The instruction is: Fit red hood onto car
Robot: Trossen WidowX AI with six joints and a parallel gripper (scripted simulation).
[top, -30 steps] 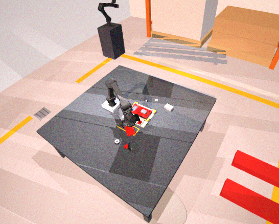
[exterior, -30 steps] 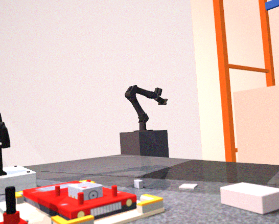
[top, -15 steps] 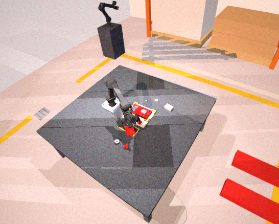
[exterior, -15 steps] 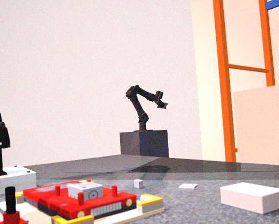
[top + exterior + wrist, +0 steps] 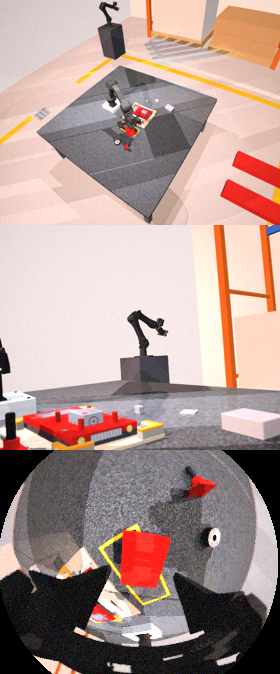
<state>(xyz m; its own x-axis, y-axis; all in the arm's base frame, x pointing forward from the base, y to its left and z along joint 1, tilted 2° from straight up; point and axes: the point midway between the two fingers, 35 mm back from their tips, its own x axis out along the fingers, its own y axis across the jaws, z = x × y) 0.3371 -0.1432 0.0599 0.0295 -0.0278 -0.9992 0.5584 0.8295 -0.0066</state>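
Right now my gripper tip is 30 mm above the red hood. The rest, counted from my gripper tip: engine block 20 mm behind, 240 mm to the left, 20 mm below.
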